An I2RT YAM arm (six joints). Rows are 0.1 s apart.
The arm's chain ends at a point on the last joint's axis. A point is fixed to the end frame.
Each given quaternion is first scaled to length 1.
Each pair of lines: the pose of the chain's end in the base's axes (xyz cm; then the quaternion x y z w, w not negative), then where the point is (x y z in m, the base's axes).
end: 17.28, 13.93, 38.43, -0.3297, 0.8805, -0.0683, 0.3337
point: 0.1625 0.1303 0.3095
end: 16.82, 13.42, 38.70, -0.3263, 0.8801, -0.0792, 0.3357
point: 0.1586 0.1241 0.3123
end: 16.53, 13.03, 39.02, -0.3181, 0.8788, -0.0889, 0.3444
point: 0.1573 0.1199 0.3153
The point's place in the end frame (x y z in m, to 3 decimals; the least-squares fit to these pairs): 0.052 0.024 0.050
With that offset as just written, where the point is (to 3 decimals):
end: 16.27, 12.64, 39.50, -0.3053, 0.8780, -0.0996, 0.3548
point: 0.157 0.116 0.320
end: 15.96, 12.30, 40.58, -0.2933, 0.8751, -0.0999, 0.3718
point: 0.156 0.114 0.330
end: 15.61, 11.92, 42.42, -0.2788, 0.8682, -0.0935, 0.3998
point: 0.156 0.113 0.348
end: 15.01, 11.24, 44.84, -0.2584, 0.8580, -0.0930, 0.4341
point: 0.156 0.109 0.373
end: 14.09, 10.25, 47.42, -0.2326, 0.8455, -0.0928, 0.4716
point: 0.152 0.102 0.399
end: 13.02, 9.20, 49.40, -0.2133, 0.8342, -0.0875, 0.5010
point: 0.146 0.094 0.420
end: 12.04, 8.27, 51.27, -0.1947, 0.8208, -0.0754, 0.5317
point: 0.141 0.088 0.440
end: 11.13, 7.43, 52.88, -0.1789, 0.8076, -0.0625, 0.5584
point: 0.136 0.083 0.457
